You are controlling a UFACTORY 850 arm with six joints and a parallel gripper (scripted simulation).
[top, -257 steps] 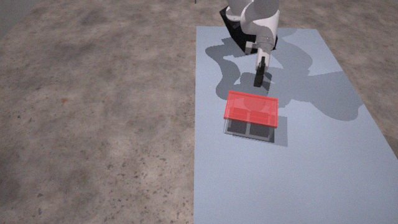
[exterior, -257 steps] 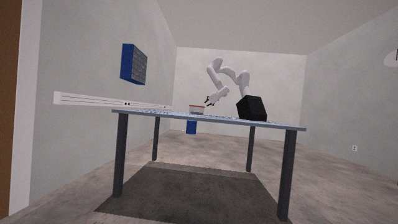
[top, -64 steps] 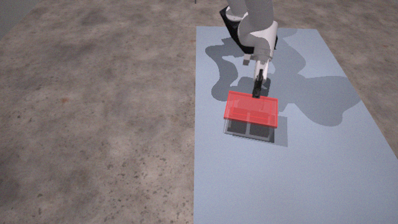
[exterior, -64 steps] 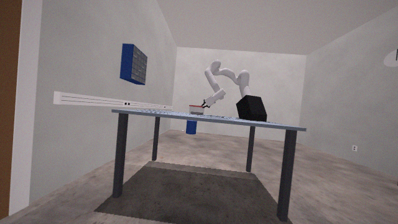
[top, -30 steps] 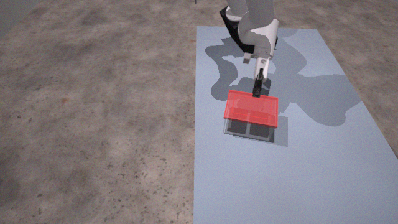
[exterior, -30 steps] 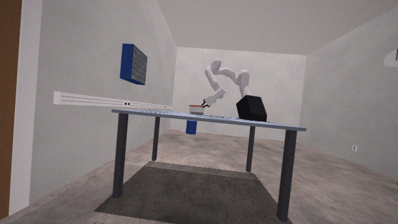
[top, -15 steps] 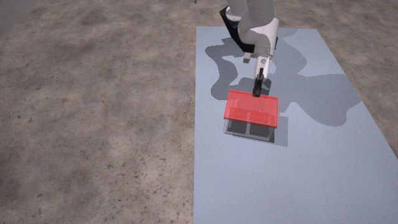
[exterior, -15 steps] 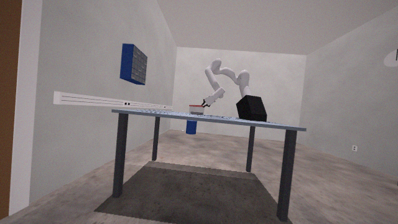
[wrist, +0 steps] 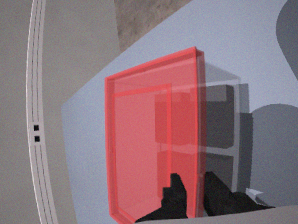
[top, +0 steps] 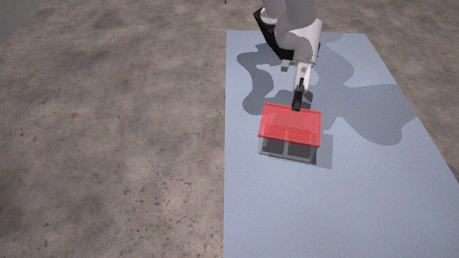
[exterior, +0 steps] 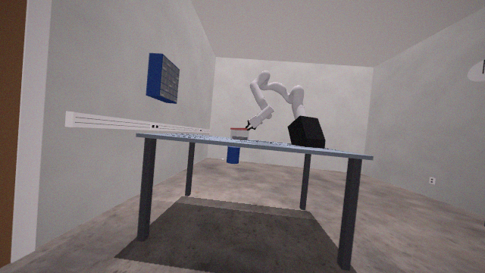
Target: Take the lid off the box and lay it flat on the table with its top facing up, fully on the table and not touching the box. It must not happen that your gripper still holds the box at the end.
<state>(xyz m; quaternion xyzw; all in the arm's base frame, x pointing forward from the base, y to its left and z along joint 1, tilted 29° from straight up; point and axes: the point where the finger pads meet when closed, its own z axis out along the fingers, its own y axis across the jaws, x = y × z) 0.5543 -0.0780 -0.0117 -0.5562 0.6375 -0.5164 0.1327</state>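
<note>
The red translucent lid lies 7 cm ahead of my hand, 4 cm to the right of it and 1 cm below it. Round my hand: grey box (7 cm ahead, 4 cm to the right, 7 cm below).
</note>
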